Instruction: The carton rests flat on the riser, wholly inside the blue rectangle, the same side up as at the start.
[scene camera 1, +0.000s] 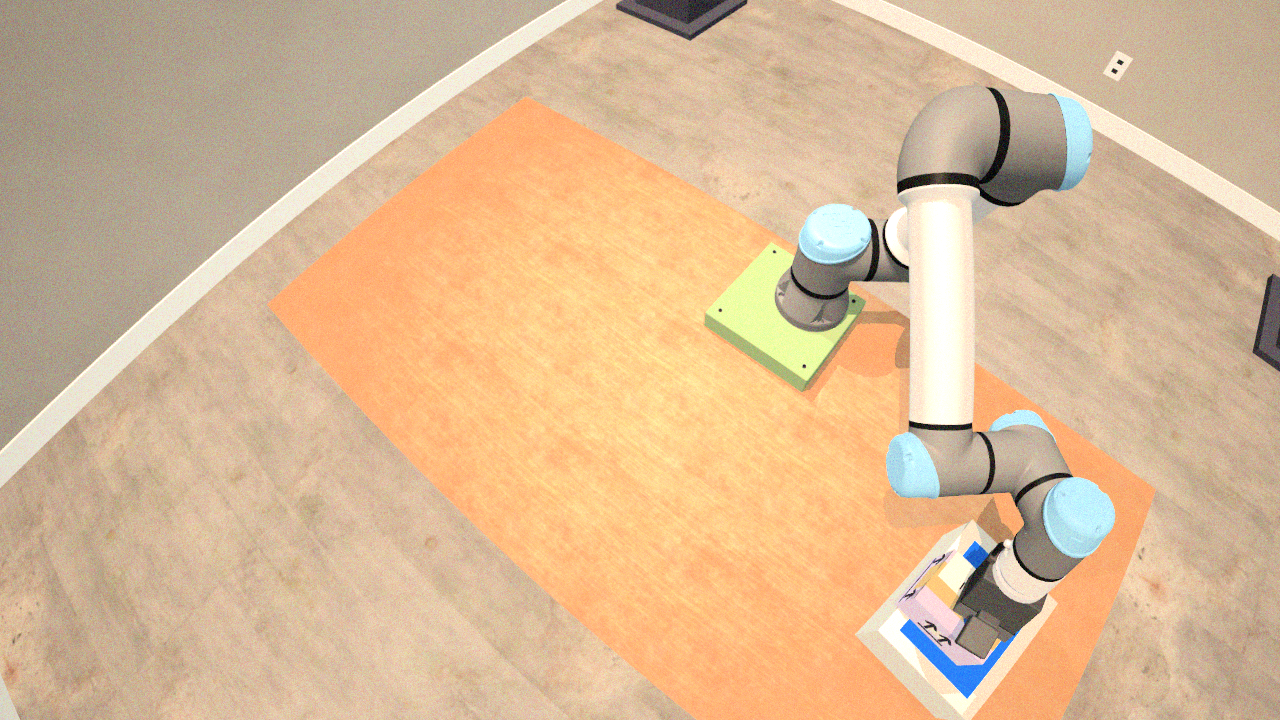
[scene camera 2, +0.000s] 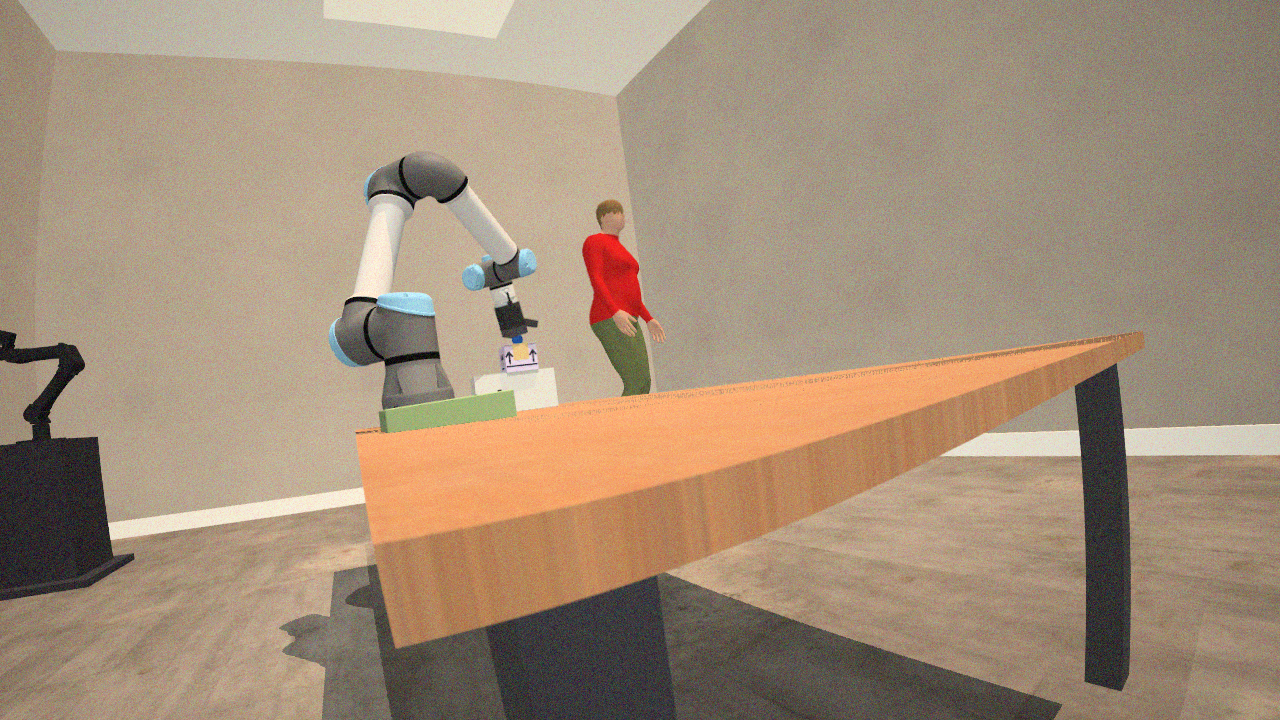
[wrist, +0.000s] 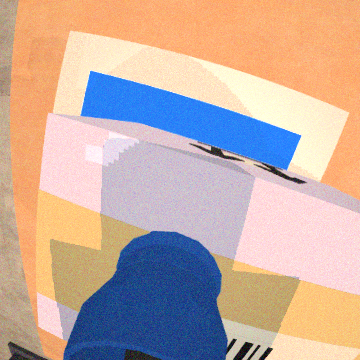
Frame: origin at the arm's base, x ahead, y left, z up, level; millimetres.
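Seen in the pictures: hand at its tool point: (wrist: 164, 253); arm's base at its link origin: (scene camera 1: 810, 300) (scene camera 2: 419, 404).
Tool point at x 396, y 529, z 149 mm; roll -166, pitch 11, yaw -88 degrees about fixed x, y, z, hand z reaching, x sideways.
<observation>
Offsets run from my tool point to a thing's top centre. Level surfaces: height alone.
The carton @(dx -15, dy -20, dz +9 mm) (scene camera 1: 933, 608) (scene camera 2: 519, 360) (wrist: 295, 220), pink and orange with a barcode on top, sits upright on the white riser @(dx -35, dy +23, dz -75 mm) (scene camera 1: 908, 671) (scene camera 2: 539, 390) (wrist: 312, 127). The black arrows on its side point up. The blue rectangle @(dx -35, dy +23, dz -75 mm) (scene camera 1: 950, 664) (wrist: 190, 115) on the riser's top shows along the carton's arrow side and at a far corner. The carton hides much of it, and I cannot tell whether all edges are inside. My blue suction cup (scene camera 2: 517, 339) (wrist: 170, 250) is off, at or just above the carton's top; contact is unclear. The tool hides it in scene camera 1.
The riser stands near one end of the orange wooden table @(dz -195 mm) (scene camera 1: 537, 358) (scene camera 2: 716, 429). The arm's base stands on a green plate (scene camera 1: 760, 335) (scene camera 2: 447, 411). A person in red (scene camera 2: 613, 277) stands beyond the table. A black arm on a dark pedestal (scene camera 2: 53, 510) stands at the left.
</observation>
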